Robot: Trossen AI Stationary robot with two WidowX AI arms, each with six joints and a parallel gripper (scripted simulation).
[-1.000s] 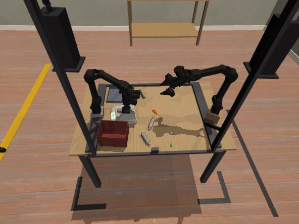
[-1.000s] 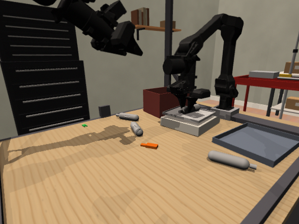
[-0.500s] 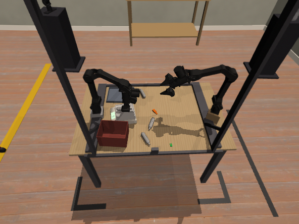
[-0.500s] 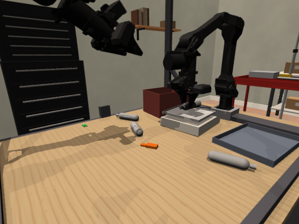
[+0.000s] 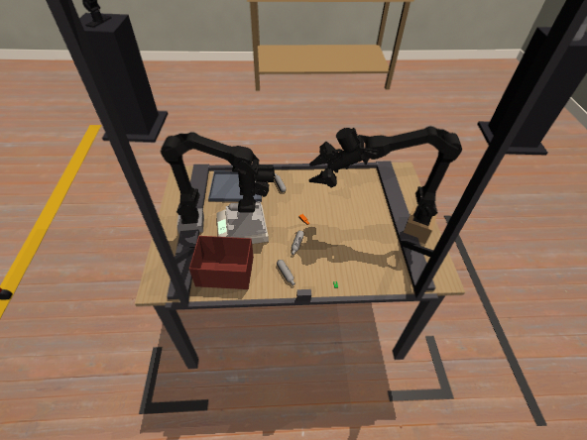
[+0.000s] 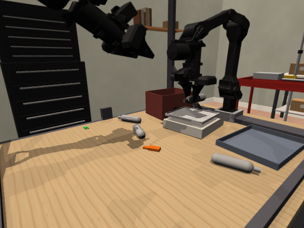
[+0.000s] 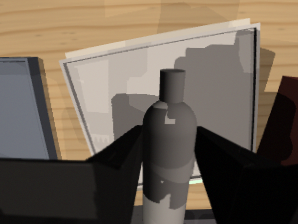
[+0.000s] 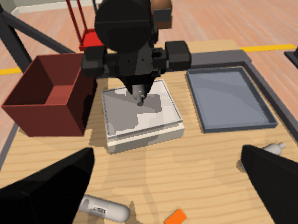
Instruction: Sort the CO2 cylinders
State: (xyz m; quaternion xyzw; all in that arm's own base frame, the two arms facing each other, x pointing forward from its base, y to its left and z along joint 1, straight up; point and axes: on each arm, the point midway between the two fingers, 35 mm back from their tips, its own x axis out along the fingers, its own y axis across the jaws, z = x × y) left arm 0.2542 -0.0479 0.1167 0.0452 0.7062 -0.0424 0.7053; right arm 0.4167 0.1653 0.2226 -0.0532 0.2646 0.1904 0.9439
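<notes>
The grey tray is 25 cm ahead of my left hand, 9 cm to the left of it and 15 cm below it. From my left hand the other things lie so: small orange piece 5 cm ahead, 23 cm to the right, 15 cm below; then small green piece 27 cm behind, 35 cm to the right, 16 cm below; then red scrap bin 23 cm behind, 8 cm to the left, 13 cm below.
</notes>
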